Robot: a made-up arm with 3 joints. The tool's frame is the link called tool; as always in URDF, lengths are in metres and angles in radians. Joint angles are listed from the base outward. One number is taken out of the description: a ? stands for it. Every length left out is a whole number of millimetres.
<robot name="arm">
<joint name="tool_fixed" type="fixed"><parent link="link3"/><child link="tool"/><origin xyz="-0.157 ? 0" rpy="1.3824 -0.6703 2.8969"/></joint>
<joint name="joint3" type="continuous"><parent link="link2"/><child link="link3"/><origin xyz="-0.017 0.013 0" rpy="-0.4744 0.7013 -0.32"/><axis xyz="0 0 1"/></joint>
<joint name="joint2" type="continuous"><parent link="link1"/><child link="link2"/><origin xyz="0.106 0.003 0" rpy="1.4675 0 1.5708"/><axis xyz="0 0 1"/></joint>
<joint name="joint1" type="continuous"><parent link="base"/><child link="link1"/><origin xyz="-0.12 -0.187 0.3" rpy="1.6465 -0.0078 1.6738"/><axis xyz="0 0 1"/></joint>
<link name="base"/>
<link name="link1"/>
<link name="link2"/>
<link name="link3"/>
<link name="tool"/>
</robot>
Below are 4 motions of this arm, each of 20 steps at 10 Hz.
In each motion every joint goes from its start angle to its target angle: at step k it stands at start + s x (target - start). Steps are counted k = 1, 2, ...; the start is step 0. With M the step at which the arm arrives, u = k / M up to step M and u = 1 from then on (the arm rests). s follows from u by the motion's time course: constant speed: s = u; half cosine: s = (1 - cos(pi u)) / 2; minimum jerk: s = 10 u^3 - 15 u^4 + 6 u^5.
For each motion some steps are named. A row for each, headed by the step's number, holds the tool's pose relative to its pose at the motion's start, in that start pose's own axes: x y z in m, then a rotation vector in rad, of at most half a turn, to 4 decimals.
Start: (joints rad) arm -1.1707 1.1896 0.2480
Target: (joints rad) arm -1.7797 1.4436 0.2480
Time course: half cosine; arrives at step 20
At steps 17, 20:
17: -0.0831 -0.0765 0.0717 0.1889 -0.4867 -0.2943
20: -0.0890 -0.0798 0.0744 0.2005 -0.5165 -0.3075

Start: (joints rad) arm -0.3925 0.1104 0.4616
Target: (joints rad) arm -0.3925 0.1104 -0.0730
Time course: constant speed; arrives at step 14
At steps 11, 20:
11: -0.0387 0.0176 0.0718 -0.2609 -0.3233 -0.0616
20: -0.0528 0.0259 0.0878 -0.3321 -0.4115 -0.0785

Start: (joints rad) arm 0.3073 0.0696 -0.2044
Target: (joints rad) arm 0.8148 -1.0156 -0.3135
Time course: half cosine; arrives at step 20
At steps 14, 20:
14: -0.0451 0.1738 0.1472 -0.3792 -0.6358 0.6146
20: -0.0910 0.2065 0.1744 -0.4681 -0.8453 0.7303

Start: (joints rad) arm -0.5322 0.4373 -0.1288
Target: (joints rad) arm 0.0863 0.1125 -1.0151
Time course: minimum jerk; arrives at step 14
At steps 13, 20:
13: -0.1079 0.1254 0.1379 -0.1718 -0.9178 0.3907
20: -0.1086 0.1255 0.1382 -0.1714 -0.9214 0.3912

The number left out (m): 0.124
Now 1 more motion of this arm.
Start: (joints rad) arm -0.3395 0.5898 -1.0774
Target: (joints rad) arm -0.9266 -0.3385 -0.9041
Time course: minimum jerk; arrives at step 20
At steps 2, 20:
2: 0.0004 0.0004 0.0012 -0.0061 -0.0051 0.0032
20: 0.0057 0.1196 0.0780 -0.7797 -0.3720 0.5278

